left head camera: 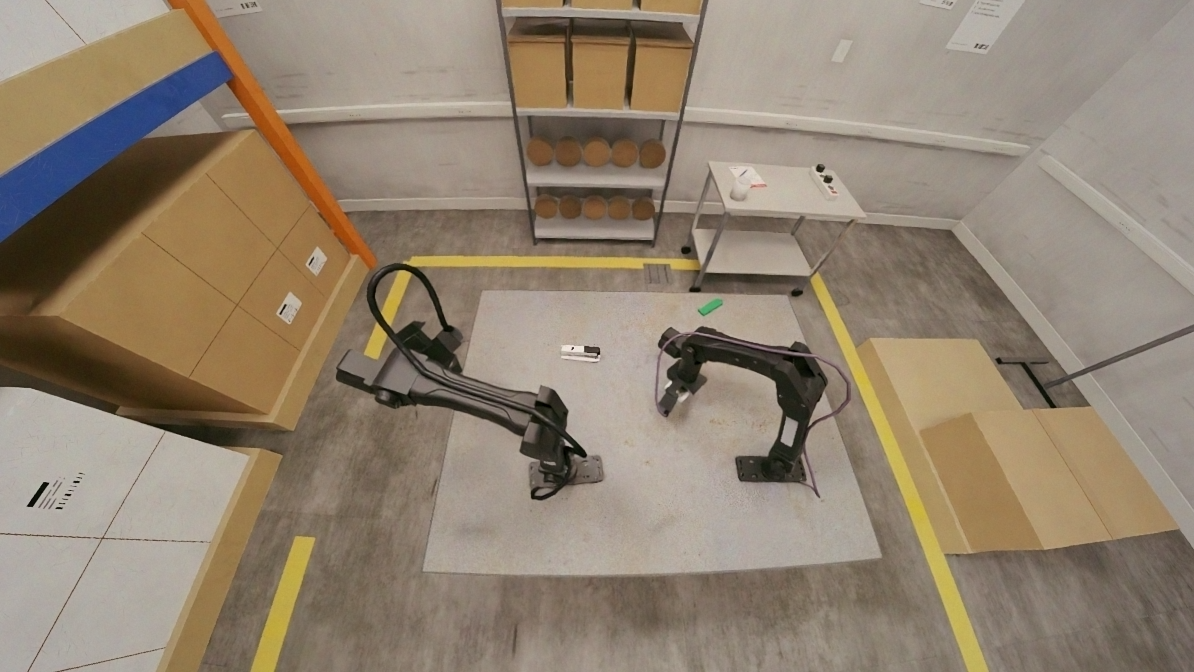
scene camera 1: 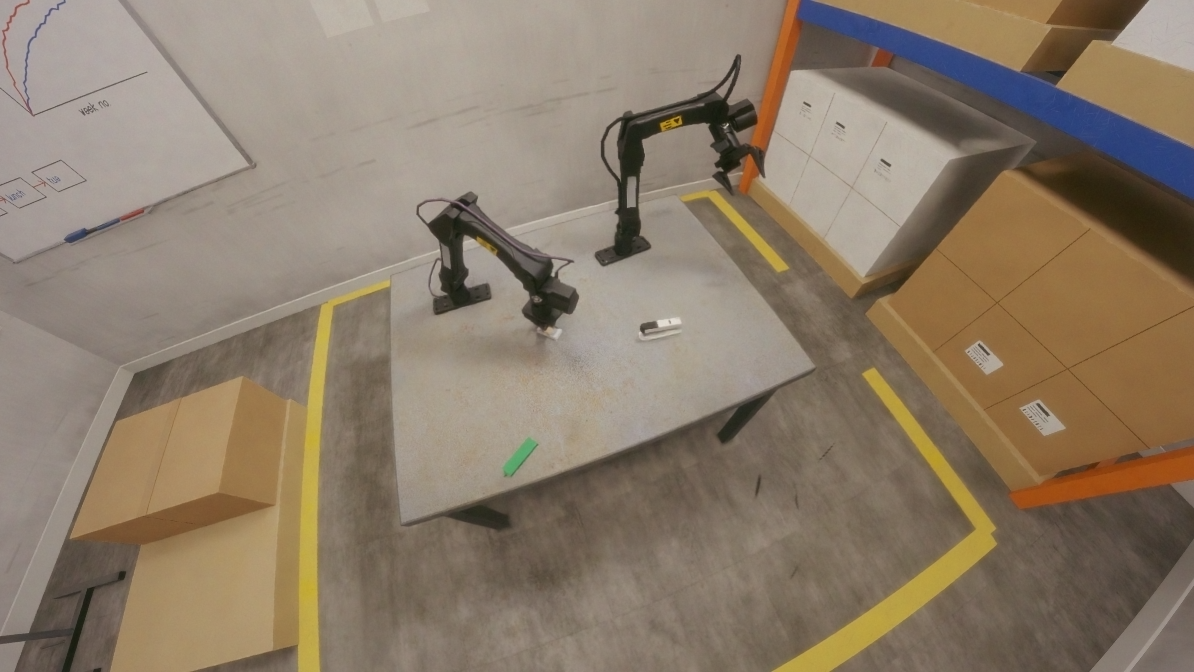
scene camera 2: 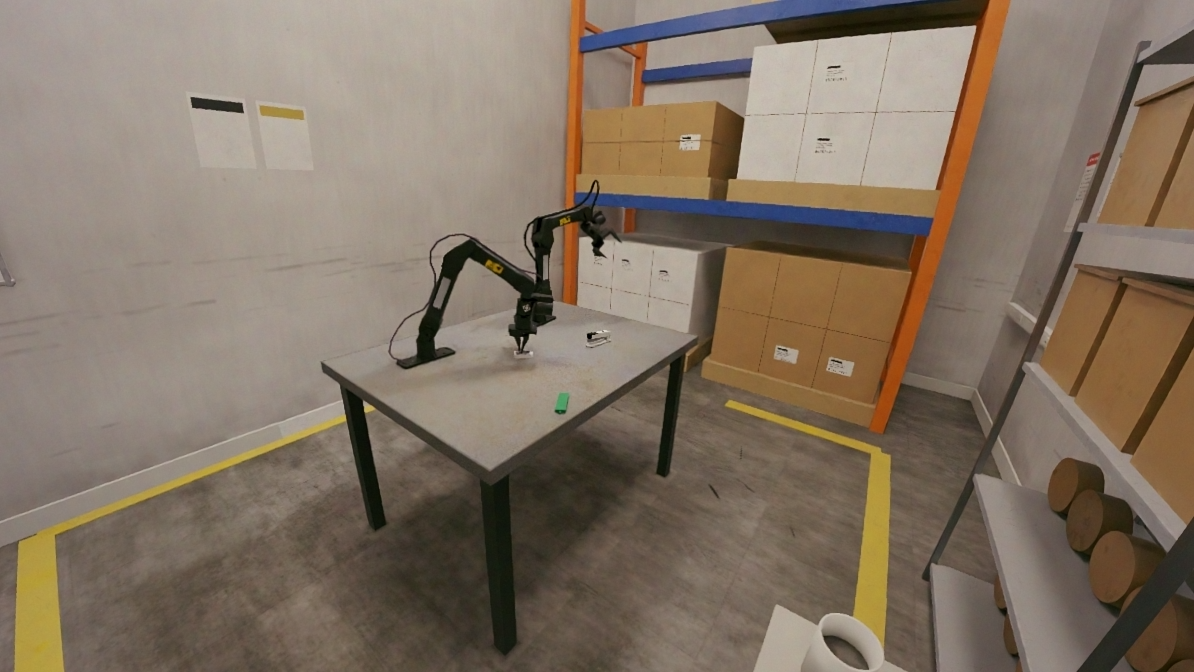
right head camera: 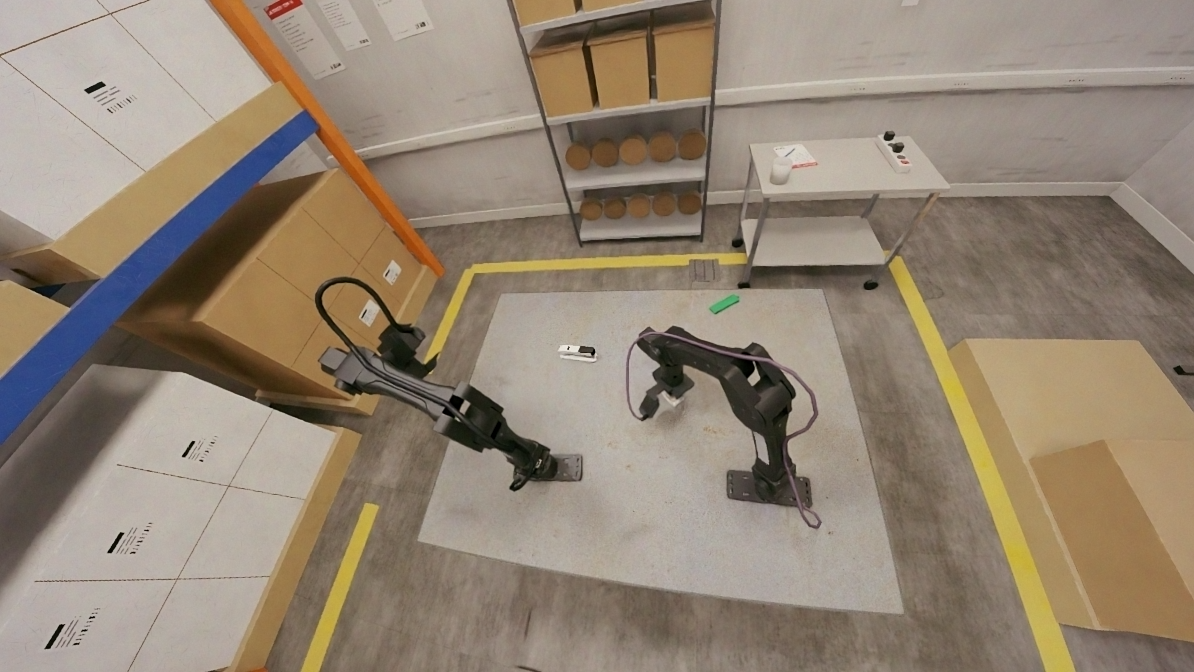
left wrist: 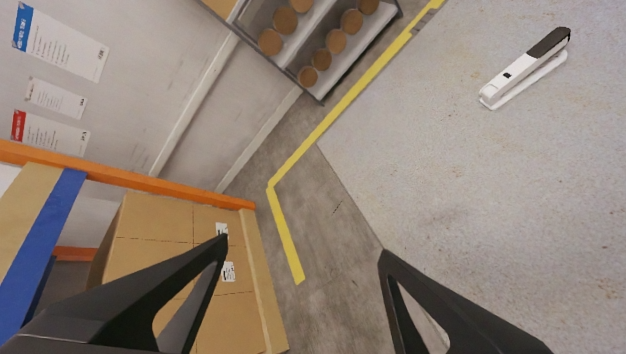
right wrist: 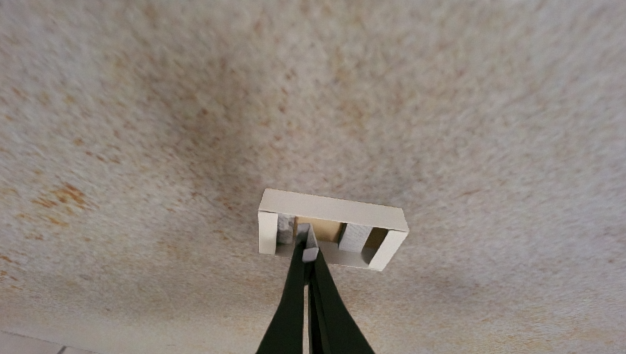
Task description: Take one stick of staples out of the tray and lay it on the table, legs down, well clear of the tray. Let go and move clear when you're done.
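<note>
The small off-white tray lies on the table below my right gripper. That gripper is shut on one grey stick of staples, which is held tilted at the fingertips, over the tray's opening; its height above the tray is hard to tell. One grey stick lies at the tray's left end and another stick toward its right end, with tan tray floor between. My left gripper is open and empty, raised high beside the table, away from the tray.
A white and black stapler lies on the table between the left arm and the tray. A green block lies near the table edge farthest from the arm bases.
</note>
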